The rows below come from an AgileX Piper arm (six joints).
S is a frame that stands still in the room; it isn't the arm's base.
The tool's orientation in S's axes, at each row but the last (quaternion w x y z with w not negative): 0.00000 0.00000 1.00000 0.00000; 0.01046 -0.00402 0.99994 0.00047; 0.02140 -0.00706 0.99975 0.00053; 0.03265 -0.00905 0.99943 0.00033; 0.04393 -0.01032 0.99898 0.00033; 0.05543 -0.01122 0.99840 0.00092; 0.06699 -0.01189 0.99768 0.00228
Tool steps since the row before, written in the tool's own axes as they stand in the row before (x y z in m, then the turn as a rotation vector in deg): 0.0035 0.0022 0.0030 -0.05 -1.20 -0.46; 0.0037 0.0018 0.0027 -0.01 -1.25 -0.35; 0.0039 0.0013 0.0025 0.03 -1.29 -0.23; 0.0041 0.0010 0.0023 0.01 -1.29 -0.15; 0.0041 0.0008 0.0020 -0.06 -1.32 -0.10; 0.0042 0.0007 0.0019 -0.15 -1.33 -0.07; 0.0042 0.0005 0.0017 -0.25 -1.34 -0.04
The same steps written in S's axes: -0.0035 0.0022 -0.0030 0.05 -1.20 0.46; -0.0037 0.0018 -0.0028 0.01 -1.25 0.35; -0.0038 0.0012 -0.0027 -0.02 -1.29 0.23; -0.0040 0.0009 -0.0026 0.00 -1.29 0.15; -0.0039 0.0007 -0.0024 0.08 -1.32 0.11; -0.0040 0.0006 -0.0024 0.17 -1.33 0.09; -0.0039 0.0004 -0.0022 0.27 -1.33 0.07
